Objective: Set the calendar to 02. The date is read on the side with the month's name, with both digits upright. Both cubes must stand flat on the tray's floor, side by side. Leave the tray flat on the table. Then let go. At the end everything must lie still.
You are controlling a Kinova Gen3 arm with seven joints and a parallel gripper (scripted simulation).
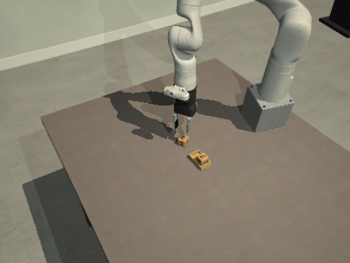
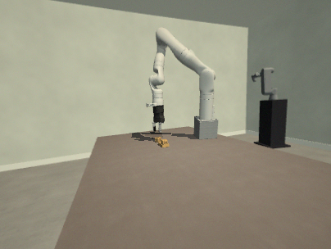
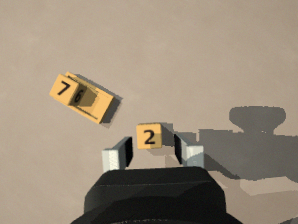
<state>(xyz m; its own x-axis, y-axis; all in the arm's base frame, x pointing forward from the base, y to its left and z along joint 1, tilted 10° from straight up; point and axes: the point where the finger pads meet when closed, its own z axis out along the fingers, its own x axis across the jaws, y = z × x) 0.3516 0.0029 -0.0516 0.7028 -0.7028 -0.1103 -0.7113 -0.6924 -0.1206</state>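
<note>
Right now the orange cube is 7 cm below my hand and 1 cm to the left of it. The rest, counted from my hand: tray (11 cm to the left, 8 cm below, 3 cm behind).
</note>
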